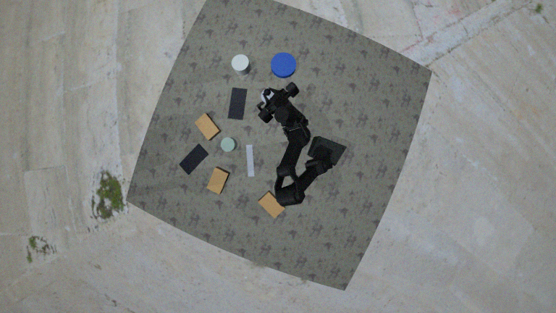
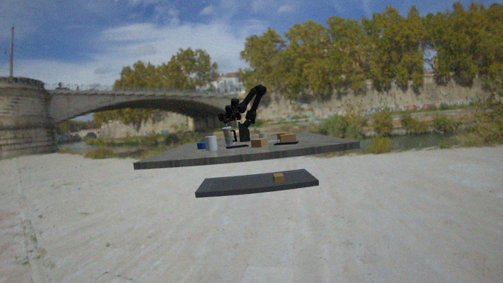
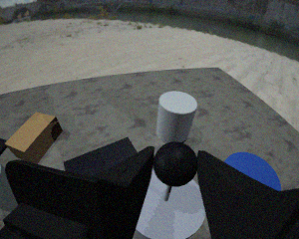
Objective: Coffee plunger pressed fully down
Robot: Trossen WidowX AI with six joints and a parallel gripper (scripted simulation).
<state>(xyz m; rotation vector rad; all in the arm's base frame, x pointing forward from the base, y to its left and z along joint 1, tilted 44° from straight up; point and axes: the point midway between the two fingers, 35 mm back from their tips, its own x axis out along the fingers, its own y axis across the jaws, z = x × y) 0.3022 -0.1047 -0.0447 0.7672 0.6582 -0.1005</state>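
The coffee press lies 9 cm below my gripper tip, 2 cm to the left of it and 2 cm behind it. From my gripper tip the other things lie so: pale green disc 27 cm to the left, 15 cm below, 6 cm ahead; then white cylinder 18 cm ahead, 14 cm below, 8 cm to the right; then blue disc 17 cm to the right, 16 cm below, 1 cm ahead.
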